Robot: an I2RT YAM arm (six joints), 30 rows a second.
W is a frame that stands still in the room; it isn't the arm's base.
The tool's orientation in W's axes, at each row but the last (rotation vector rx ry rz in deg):
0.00, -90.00, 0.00
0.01, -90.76, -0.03
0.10, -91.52, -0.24
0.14, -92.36, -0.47
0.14, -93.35, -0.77
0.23, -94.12, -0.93
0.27, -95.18, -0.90
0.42, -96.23, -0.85
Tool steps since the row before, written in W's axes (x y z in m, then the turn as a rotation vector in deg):
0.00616, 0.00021, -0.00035, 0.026, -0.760, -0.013
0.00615, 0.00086, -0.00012, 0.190, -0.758, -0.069
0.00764, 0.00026, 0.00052, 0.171, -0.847, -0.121
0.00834, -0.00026, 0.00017, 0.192, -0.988, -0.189
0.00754, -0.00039, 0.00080, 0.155, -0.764, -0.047
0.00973, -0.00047, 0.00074, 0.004, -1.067, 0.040
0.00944, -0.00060, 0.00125, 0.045, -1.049, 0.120
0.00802, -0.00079, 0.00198, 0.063, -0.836, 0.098
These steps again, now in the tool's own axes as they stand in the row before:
-0.00035, 0.00021, -0.00616, -0.013, -0.760, -0.026
-0.00020, 0.00086, -0.00615, -0.071, -0.758, -0.189
0.00032, 0.00027, -0.00765, -0.122, -0.847, -0.169
-0.00017, -0.00023, -0.00834, -0.190, -0.989, -0.188
0.00036, -0.00033, -0.00758, -0.048, -0.763, -0.158
0.00004, -0.00039, -0.00976, 0.053, -1.066, -0.016
0.00040, -0.00052, -0.00952, 0.129, -1.047, -0.063
0.00111, -0.00073, -0.00819, 0.102, -0.834, -0.078

